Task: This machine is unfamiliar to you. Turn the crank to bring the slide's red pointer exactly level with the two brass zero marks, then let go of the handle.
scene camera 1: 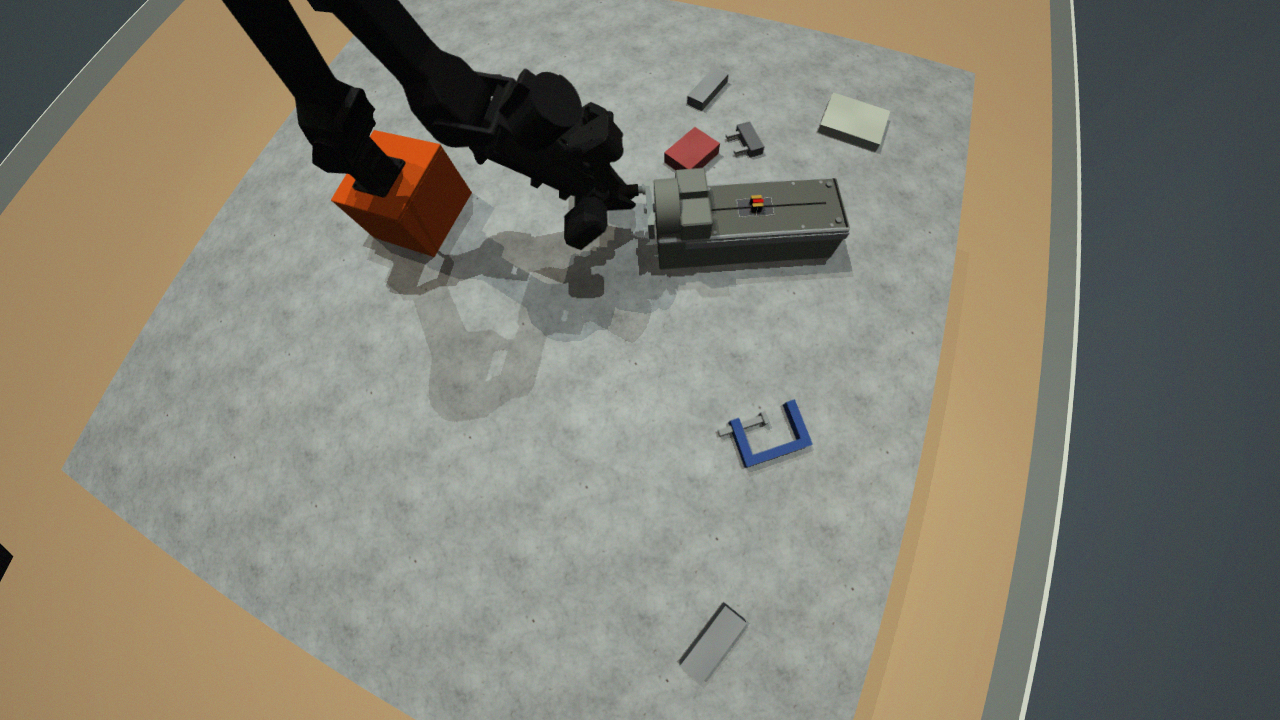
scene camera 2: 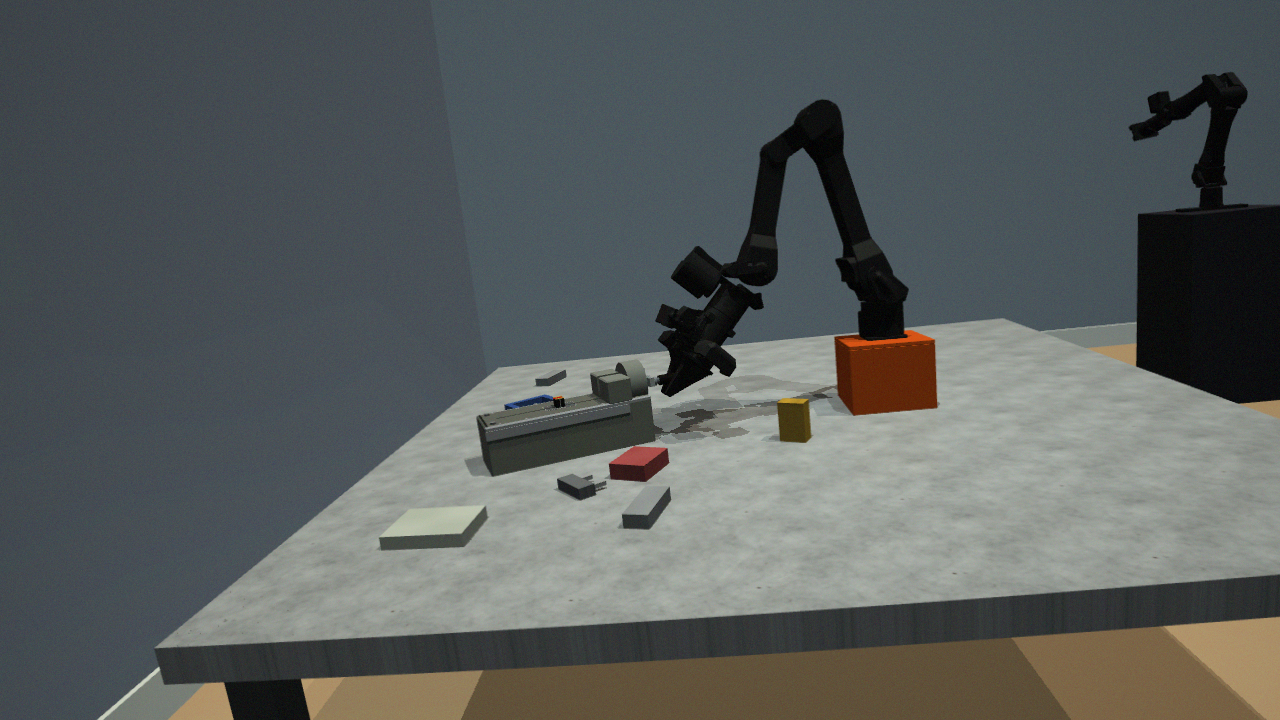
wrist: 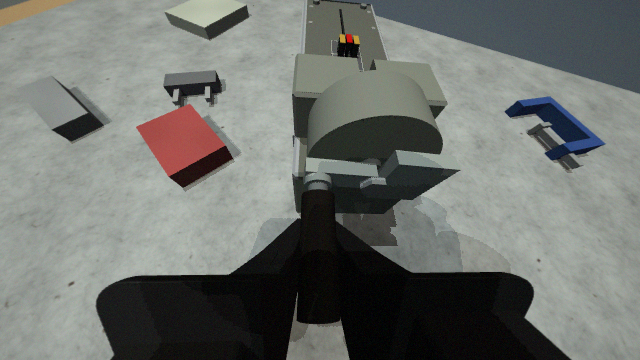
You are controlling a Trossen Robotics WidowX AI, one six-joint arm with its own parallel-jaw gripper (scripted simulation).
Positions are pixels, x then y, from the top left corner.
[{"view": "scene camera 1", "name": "my gripper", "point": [633, 201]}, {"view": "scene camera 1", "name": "grey bracket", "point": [751, 141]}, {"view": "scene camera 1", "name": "red block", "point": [695, 149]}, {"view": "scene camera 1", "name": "grey bar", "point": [710, 85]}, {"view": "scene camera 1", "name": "pale slab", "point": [851, 120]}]
